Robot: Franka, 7 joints.
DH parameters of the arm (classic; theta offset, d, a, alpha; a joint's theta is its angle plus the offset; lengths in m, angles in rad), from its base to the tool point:
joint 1: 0 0.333 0 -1.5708
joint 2: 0 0 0 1.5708
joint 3: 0 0.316 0.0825 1.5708
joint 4: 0 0 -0.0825 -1.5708
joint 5: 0 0.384 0 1.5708
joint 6: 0 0 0.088 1.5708
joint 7: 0 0.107 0 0
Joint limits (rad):
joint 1: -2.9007..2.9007
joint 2: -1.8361..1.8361
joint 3: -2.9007..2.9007
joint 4: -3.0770..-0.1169
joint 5: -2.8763..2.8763
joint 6: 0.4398..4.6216
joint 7: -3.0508..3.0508
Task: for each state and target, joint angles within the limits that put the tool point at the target. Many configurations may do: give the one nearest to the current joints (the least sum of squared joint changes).
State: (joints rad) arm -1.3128 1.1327 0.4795 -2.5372 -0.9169 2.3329 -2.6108
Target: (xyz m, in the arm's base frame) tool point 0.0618 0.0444 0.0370
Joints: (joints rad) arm -1.3316 1.0233 0.4048 -2.9355 -0.8935 2.1830 -2.6108
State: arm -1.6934 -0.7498 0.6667 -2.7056 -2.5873 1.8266 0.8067
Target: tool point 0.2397 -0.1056 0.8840
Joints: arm -1.6003 -1.0554 0.5108 -2.1493 -2.6167 1.7212 0.8067
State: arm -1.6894 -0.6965 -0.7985 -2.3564 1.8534 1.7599 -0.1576
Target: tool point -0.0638 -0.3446 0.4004
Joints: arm -1.4474 -0.5576 -0.5905 -2.8364 1.7569 1.7323 -0.1576
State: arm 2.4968 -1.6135 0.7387 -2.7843 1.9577 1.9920 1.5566
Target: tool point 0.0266 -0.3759 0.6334
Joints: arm 2.9007 -1.8361 0.6188 -2.4614 1.9277 1.4916 1.5566
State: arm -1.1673 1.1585 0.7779 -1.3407 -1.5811 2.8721 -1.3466
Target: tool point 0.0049 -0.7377 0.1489
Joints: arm -1.8568 1.0153 0.2983 -1.3602 -1.5928 2.8070 -1.3466
